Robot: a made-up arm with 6 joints.
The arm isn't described. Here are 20 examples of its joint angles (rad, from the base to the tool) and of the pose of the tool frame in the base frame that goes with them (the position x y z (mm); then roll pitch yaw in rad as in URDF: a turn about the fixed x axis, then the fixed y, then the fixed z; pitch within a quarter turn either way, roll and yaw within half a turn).
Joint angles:
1: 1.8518 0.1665 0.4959 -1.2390 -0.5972 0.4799
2: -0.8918 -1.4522 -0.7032 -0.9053 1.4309 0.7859
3: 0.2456 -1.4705 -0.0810 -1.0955 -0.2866 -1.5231
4: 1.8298 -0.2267 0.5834 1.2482 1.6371 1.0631
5: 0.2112 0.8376 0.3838 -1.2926 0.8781 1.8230
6: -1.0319 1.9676 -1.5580 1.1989 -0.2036 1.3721
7: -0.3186 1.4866 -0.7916 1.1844 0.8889 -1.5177
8: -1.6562 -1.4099 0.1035 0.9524 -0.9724 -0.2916
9: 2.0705 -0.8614 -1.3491 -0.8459 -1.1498 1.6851
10: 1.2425 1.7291 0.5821 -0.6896 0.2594 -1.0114
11: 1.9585 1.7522 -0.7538 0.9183 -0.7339 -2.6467
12: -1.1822 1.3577 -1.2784 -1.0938 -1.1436 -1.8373
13: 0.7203 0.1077 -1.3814 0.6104 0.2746 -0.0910
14: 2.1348 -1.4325 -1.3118 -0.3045 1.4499 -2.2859
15: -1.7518 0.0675 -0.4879 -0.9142 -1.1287 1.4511
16: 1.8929 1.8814 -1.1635 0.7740 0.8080 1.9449
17: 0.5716 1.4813 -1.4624 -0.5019 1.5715 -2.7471
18: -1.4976 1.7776 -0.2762 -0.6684 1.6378 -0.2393
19: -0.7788 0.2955 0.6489 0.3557 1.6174 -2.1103
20: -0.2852 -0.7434 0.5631 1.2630 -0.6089 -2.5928
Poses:
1: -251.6 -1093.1 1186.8 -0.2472 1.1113 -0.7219
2: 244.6 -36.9 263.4 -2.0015 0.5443 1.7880
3: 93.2 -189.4 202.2 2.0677 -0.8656 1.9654
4: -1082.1 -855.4 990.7 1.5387 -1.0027 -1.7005
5: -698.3 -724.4 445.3 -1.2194 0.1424 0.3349
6: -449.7 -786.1 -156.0 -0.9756 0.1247 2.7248
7: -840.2 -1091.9 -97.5 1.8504 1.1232 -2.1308
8: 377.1 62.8 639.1 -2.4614 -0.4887 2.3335
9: -932.0 -476.9 970.9 -0.2031 -0.2067 -1.3125
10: -768.1 -725.8 1478.3 0.0025 0.5317 -2.0755
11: -208.8 -822.8 1687.6 -0.0553 -0.0715 -0.5075
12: 206.1 -917.8 -476.8 -1.6047 0.1383 2.1806
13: -214.2 -801.7 544.3 -0.0095 -0.1381 -0.8261
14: -589.6 202.3 900.0 -2.1692 -0.3713 1.6379
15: 626.2 -895.2 457.5 2.5738 0.6614 -2.5790
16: -172.9 -986.7 1750.0 2.3912 -0.6866 -1.0511
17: -963.8 -1021.2 620.3 1.7838 0.4674 -1.0709
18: 459.7 -835.1 -19.1 1.3815 -0.0810 -0.4880
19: 249.6 -891.9 -48.2 -1.8020 1.1218 1.9951
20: 352.6 -389.5 121.4 1.3403 0.1367 0.0380
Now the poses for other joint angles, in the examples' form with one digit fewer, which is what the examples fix.
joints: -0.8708 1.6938 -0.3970 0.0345 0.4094 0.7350
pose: -248 -850 -59 0.065 0.133 -1.867
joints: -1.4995 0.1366 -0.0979 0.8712 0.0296 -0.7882
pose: 378 -891 881 1.592 -0.434 -1.254
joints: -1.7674 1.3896 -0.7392 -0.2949 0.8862 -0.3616
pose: 379 -942 192 1.995 -0.297 -1.539
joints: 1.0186 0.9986 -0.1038 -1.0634 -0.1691 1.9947
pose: -841 -715 1062 -2.027 -0.099 -0.097
